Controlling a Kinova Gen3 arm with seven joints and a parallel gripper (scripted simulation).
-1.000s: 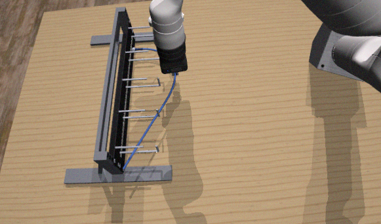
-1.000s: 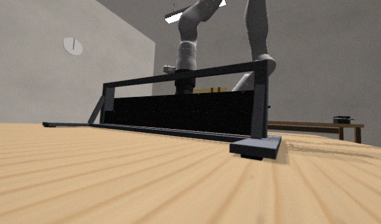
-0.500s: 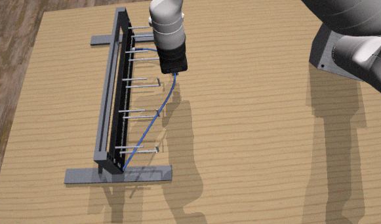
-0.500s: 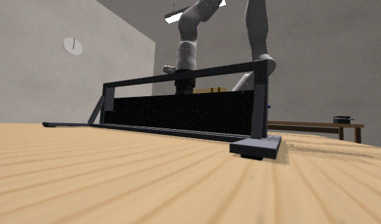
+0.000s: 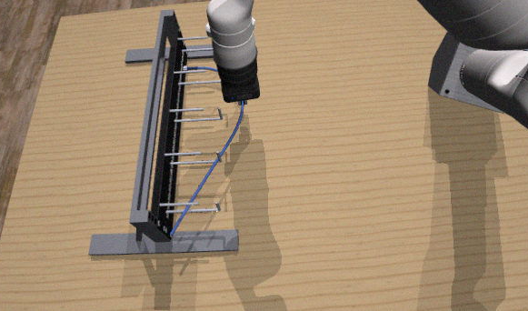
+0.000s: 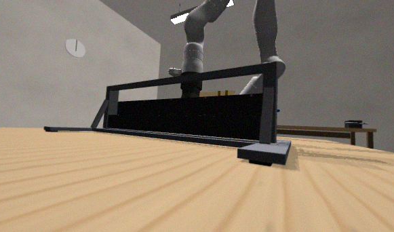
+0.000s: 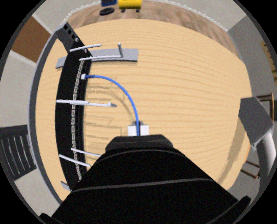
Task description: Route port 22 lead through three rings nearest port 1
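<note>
The rack is 150 mm ahead of my hand, 90 mm to the left of it and 20 mm above it.
</note>
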